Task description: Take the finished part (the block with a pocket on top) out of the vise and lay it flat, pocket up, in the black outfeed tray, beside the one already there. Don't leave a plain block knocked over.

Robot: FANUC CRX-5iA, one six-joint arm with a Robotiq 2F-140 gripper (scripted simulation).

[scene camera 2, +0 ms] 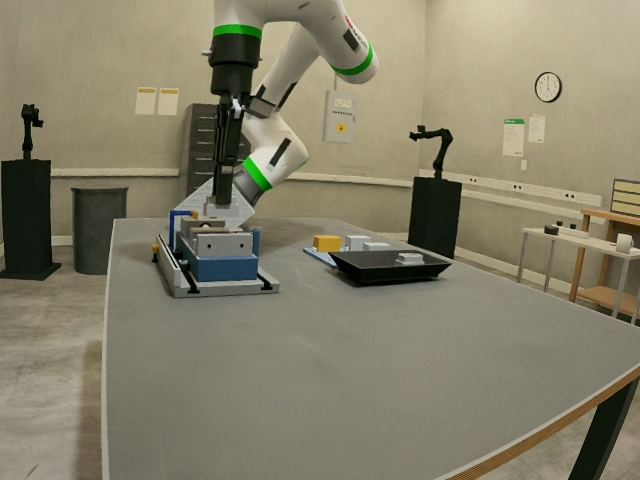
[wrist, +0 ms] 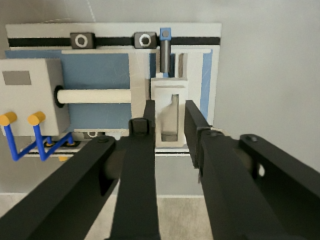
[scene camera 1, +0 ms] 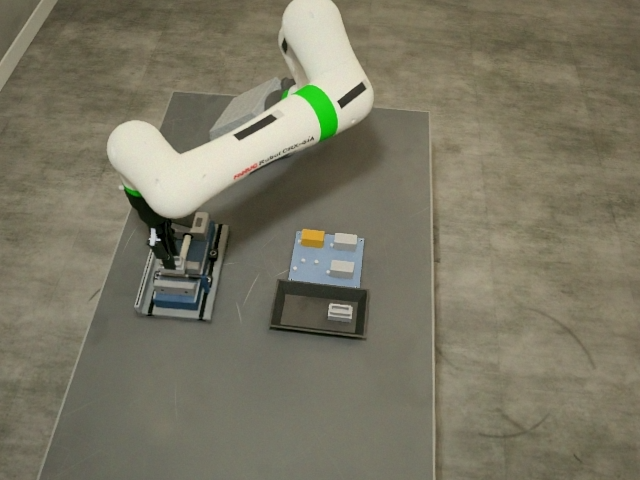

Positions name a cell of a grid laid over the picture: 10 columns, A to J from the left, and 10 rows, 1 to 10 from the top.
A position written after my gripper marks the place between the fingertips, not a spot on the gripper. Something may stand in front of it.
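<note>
Scene camera 2 gives me my gripper (scene camera 2: D5). My gripper is visible to me in the wrist view (wrist: F5) as well, and I can see a screw rod (wrist: D4) there. As for scene camera 1, my gripper appears in scene camera 1 (scene camera 1: C6) too.
</note>
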